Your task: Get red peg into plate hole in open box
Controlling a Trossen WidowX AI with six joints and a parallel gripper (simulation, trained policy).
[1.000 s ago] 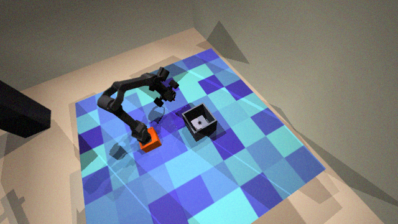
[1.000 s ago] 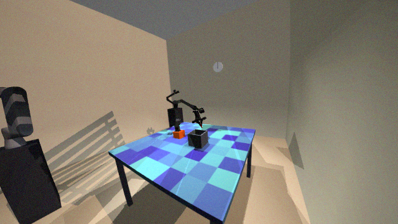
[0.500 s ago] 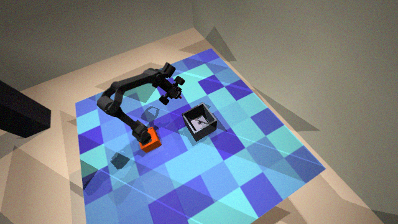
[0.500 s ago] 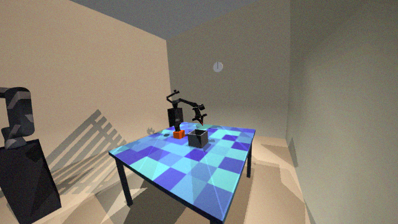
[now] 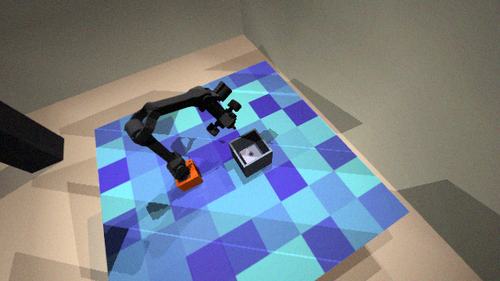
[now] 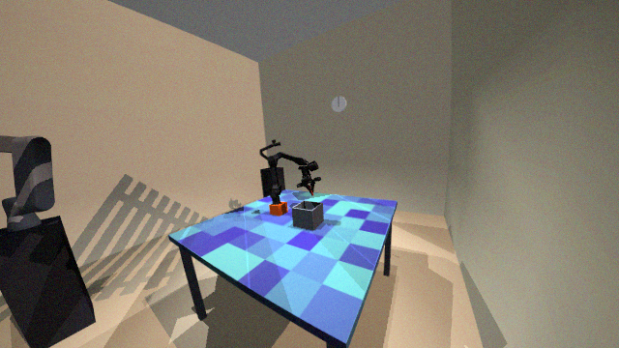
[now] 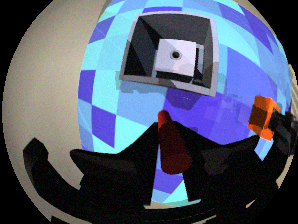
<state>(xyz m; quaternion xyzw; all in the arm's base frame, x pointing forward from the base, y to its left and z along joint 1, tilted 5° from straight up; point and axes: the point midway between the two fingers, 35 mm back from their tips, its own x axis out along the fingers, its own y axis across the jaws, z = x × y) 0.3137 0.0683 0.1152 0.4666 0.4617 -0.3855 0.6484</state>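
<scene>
Right now my gripper tip is 3 cm short of the plate, 12 cm to the left of it and 14 cm above it. Also, from my gripper tip: red peg: 1 cm behind, 1 cm to the right, 2 cm above.
</scene>
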